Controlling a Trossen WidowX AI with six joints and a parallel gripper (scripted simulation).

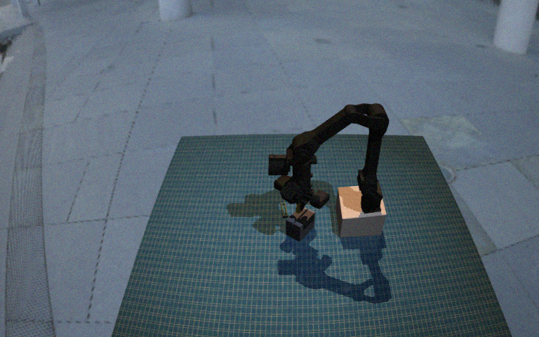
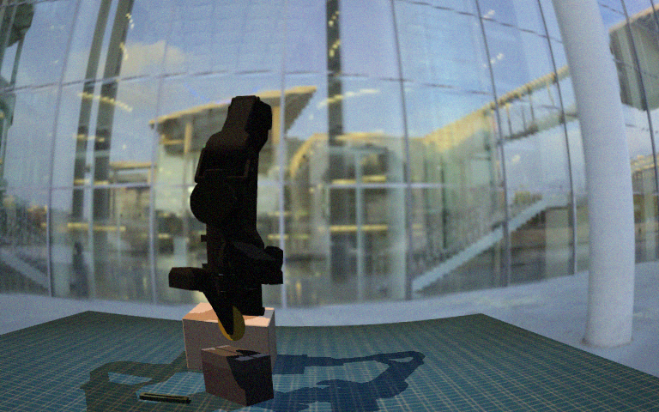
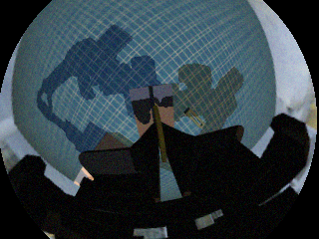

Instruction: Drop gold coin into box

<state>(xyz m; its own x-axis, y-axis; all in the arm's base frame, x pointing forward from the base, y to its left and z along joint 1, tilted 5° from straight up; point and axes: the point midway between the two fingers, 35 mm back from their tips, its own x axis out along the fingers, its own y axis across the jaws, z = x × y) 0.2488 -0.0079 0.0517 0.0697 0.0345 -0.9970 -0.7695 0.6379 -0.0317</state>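
The coin is 2 cm above my gripper tip.
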